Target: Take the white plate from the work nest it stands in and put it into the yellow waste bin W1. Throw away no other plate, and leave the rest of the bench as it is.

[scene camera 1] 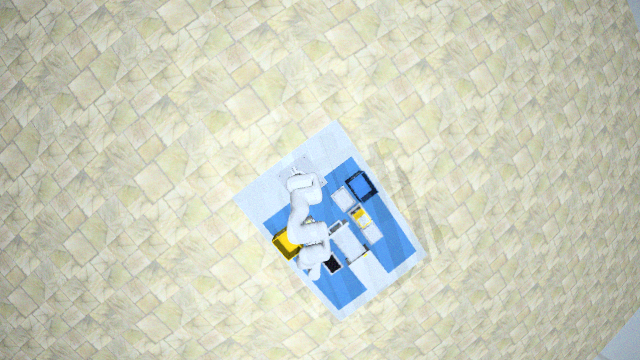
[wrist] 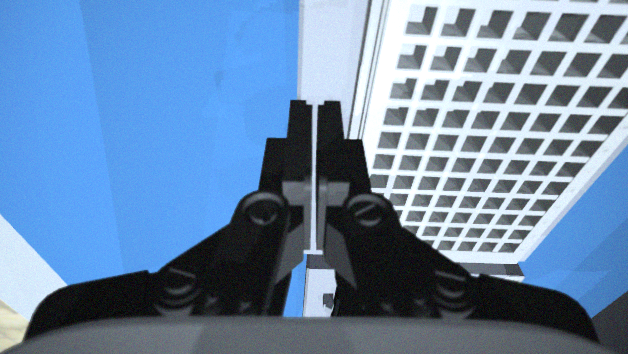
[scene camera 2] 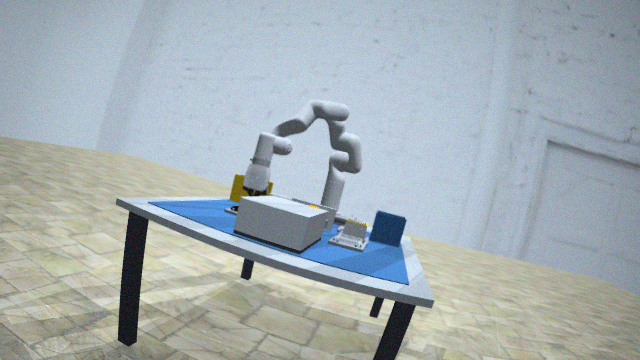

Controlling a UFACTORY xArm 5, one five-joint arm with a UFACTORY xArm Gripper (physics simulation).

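Frame: origin at the arm's base, x ahead, y left, z up, level; millimetres.
Where they show: gripper, fingertip midpoint: (wrist: 314, 136).
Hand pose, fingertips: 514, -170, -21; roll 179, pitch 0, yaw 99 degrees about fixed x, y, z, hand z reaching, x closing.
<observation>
Things, the pixels of their top centre, and the offset from my fingertips, as dx, dy, dz. "spot": a spot on its surface instead.
- white plate, top centre: (wrist: 482, 156) -9, +54, +11
- pale base strip, surface spot: (wrist: 327, 47) spot: -30, -1, -3
- yellow waste bin, top centre: (scene camera 2: 254, 178) (scene camera 1: 287, 246) -165, -101, +105
- pale frame, top centre: (scene camera 1: 332, 264) +165, +82, +11
- yellow-topped rack, top centre: (scene camera 2: 358, 220) (scene camera 1: 362, 218) -64, +434, +61
- blue bin, top centre: (scene camera 2: 391, 215) (scene camera 1: 363, 187) -268, +530, +105
A white plate (wrist: 480, 130) with a grid of square wells fills the right of the wrist view, beside a pale base strip (wrist: 327, 47) of what looks like its nest. I cannot make this plate out in the scene views. My gripper (wrist: 314, 136) (scene camera 2: 256, 192) is shut and empty; its fingertips appear over the pale strip, just left of the plate. The contact, if any, cannot be told. The yellow waste bin (scene camera 1: 286, 242) (scene camera 2: 238, 188) stands at the bench's left edge in scene camera 1, partly covered by the arm. Its full inside is hidden.
A large white box-shaped device (scene camera 1: 350, 242) (scene camera 2: 280, 220) stands mid-bench. A black item in a pale frame (scene camera 1: 332, 263) is beside the arm. A yellow-topped rack (scene camera 1: 361, 217) (scene camera 2: 355, 227) and a blue bin (scene camera 1: 361, 186) (scene camera 2: 388, 229) stand on the other side.
</observation>
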